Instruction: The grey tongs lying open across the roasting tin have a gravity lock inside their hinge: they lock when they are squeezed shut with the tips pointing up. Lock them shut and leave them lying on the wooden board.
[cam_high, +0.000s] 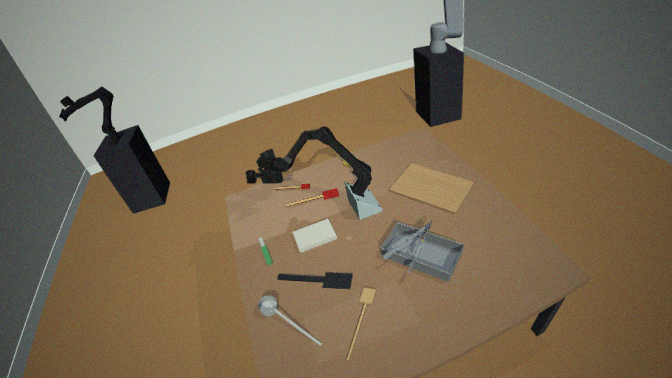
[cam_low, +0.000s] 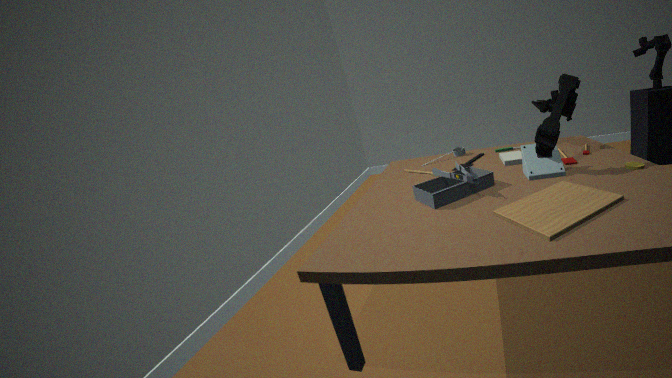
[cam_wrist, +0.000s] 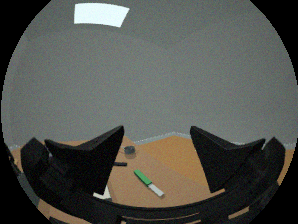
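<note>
Right now my gripper tip is 61 cm to the right of the grey roasting tin, 45 cm short of it and 24 cm above it. From my gripper tip the other things lie so: black spatula (41 cm ahead, 26 cm below, 17 cm to the left); then wooden board (82 cm to the left, 26 cm below, 7 cm ahead); then white block (25 cm below, 19 cm to the left, 17 cm ahead).
</note>
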